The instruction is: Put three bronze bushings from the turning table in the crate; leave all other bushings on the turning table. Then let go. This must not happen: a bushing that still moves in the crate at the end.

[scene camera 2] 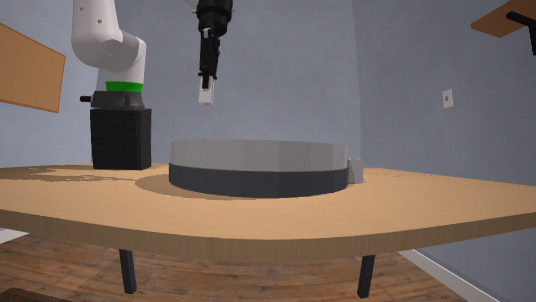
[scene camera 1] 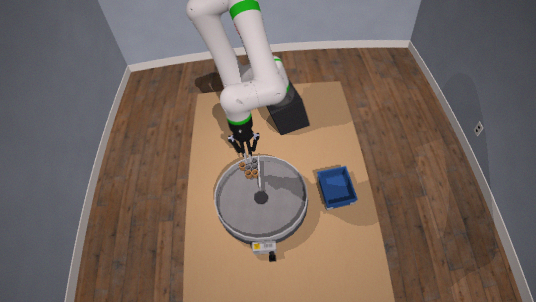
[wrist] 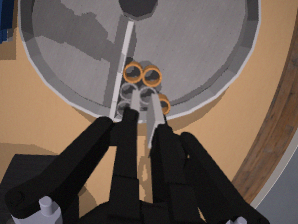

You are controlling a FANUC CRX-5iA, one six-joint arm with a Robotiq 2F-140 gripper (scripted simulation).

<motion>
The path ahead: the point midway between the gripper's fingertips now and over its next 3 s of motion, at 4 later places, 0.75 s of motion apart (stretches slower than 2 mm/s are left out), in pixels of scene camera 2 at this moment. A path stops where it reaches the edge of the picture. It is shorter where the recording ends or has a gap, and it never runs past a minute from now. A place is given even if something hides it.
My gripper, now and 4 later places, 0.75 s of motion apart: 205,104; 203,112; 201,124; 200,135; 200,141
</motion>
